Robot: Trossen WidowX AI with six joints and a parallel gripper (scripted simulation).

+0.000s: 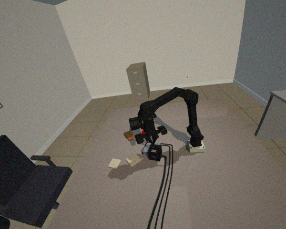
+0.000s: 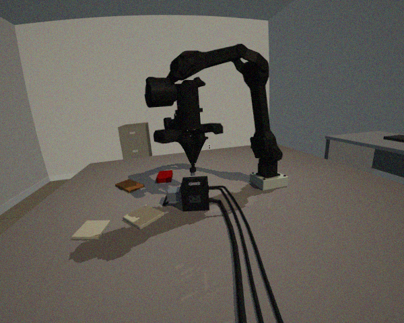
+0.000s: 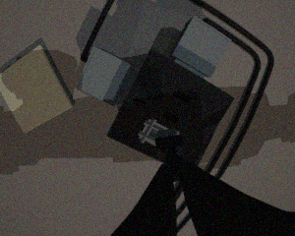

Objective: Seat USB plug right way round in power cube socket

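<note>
The grey USB plug lies 2 cm below my gripper tip. Also, from my gripper tip: red block 28 cm to the right, 12 cm below, 4 cm ahead; brown pad 27 cm to the right, 19 cm ahead, 13 cm below.
</note>
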